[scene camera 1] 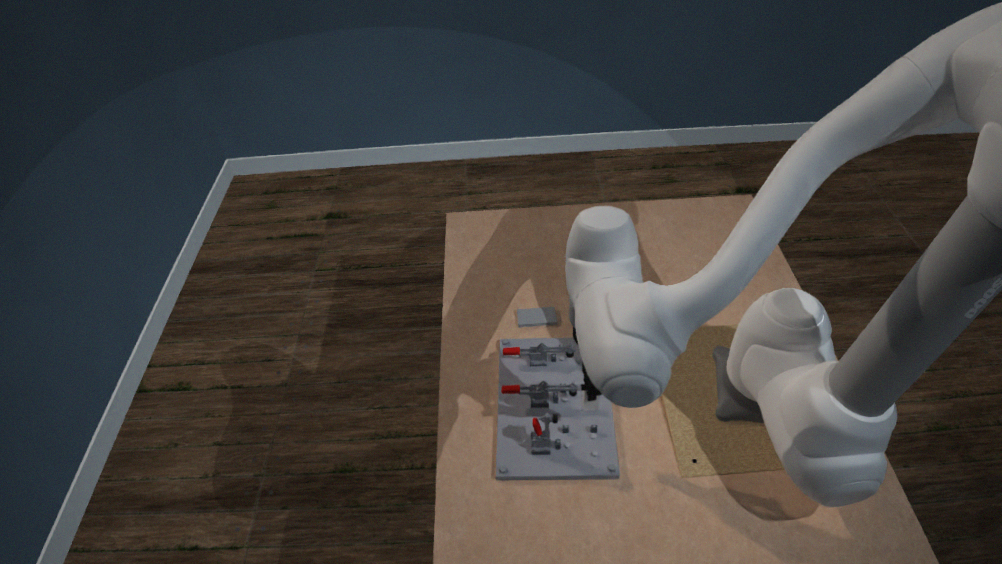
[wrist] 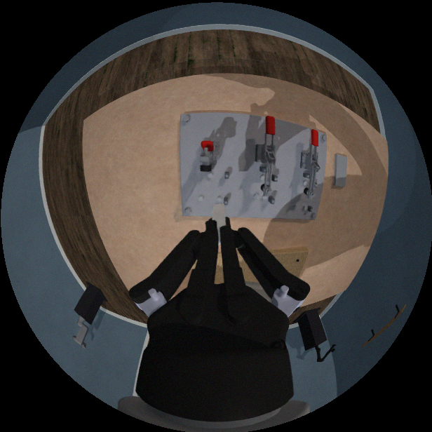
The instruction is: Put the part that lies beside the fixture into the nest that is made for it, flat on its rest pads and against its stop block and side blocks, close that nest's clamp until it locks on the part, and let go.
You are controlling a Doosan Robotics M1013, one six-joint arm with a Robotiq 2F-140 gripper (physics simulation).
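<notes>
The part, a small flat grey slab, lies on the tan board just beyond the far end of the grey fixture plate. The plate carries three toggle clamps with red handles. Two handles lie flat; they show in the wrist view too. The near clamp's handle stands up. All nests look empty. My gripper is shut and empty, high above the plate's right edge. In the scene view the arm's wrist hides most of it.
The tan board lies on a dark wooden table with a pale rim. A cork mat with the arm's dark base lies right of the fixture. The arm's elbow and links hang over the right side.
</notes>
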